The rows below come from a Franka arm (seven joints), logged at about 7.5 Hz.
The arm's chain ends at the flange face. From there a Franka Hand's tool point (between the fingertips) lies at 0.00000 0.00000 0.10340 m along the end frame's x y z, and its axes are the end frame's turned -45 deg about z.
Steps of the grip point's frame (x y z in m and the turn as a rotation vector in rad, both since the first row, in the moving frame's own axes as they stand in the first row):
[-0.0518, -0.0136, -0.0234, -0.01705, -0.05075, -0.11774]
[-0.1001, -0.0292, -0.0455, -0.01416, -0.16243, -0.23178]
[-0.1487, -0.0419, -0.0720, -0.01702, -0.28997, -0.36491]
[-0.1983, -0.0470, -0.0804, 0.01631, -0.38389, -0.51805]
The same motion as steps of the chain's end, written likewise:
[-0.0441, 0.0219, -0.0233, -0.04794, -0.02383, -0.11774]
[-0.0822, 0.0361, -0.0441, -0.12487, -0.10484, -0.23178]
[-0.1196, 0.0503, -0.0677, -0.21707, -0.19300, -0.36491]
[-0.1529, 0.0746, -0.0730, -0.25992, -0.28298, -0.51805]

